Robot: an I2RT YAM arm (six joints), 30 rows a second.
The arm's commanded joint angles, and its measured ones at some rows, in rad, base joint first. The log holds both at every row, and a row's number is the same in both.
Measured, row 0:
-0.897, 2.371, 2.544, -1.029, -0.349, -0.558
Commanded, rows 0 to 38:
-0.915, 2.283, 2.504, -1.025, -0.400, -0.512
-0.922, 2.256, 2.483, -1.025, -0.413, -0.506
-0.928, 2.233, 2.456, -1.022, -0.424, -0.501
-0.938, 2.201, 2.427, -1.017, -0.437, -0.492
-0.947, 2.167, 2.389, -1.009, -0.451, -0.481
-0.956, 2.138, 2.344, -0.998, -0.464, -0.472
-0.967, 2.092, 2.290, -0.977, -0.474, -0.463
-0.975, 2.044, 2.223, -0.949, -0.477, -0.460
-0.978, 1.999, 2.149, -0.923, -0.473, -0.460
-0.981, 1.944, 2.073, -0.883, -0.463, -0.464
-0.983, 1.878, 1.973, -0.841, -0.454, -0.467
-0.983, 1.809, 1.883, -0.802, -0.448, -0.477
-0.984, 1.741, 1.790, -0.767, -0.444, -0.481
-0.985, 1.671, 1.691, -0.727, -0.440, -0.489
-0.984, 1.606, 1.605, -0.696, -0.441, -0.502
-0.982, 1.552, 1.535, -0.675, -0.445, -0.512
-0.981, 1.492, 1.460, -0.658, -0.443, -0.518
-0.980, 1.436, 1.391, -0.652, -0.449, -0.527
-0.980, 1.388, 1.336, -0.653, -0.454, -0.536
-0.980, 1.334, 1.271, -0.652, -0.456, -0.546
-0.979, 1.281, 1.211, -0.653, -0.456, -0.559
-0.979, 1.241, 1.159, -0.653, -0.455, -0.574
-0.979, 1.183, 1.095, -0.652, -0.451, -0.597
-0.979, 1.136, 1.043, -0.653, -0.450, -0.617
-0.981, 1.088, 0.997, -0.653, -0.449, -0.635
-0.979, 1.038, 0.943, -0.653, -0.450, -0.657
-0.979, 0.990, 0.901, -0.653, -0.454, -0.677
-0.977, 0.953, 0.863, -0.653, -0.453, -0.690
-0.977, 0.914, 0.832, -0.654, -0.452, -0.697
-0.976, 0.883, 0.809, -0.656, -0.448, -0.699
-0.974, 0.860, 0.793, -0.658, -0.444, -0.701
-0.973, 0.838, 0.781, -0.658, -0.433, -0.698
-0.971, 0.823, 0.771, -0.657, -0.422, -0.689
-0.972, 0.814, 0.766, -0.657, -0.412, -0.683
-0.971, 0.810, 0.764, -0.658, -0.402, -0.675
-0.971, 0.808, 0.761, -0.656, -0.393, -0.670
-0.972, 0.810, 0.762, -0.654, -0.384, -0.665
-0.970, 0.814, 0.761, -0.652, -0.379, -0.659
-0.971, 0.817, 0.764, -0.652, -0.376, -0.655
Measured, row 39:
-0.978, 0.816, 0.772, -0.678, -0.413, -0.667
